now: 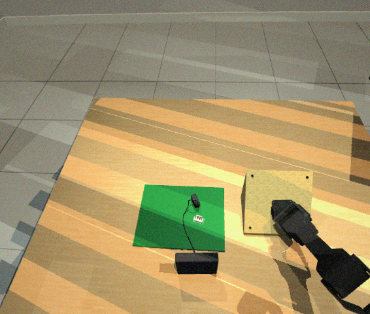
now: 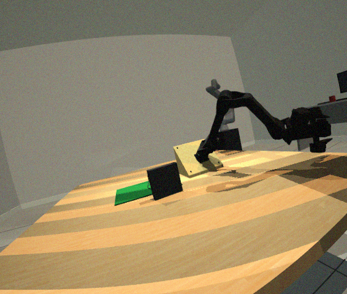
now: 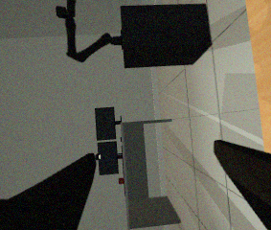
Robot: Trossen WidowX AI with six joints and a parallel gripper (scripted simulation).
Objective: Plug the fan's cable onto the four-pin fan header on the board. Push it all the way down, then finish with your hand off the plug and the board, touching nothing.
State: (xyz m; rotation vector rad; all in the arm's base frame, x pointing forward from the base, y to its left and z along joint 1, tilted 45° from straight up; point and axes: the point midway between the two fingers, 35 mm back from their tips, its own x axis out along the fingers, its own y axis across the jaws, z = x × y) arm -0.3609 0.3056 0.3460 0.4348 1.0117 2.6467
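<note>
Right now my gripper tip is 67 cm short of the dark plug, 54 cm to the left of it and 10 cm above it. The rest, counted from my gripper tip: green board 73 cm ahead, 49 cm to the right, 13 cm below; black fan 67 cm ahead, 31 cm to the right, 6 cm below.
</note>
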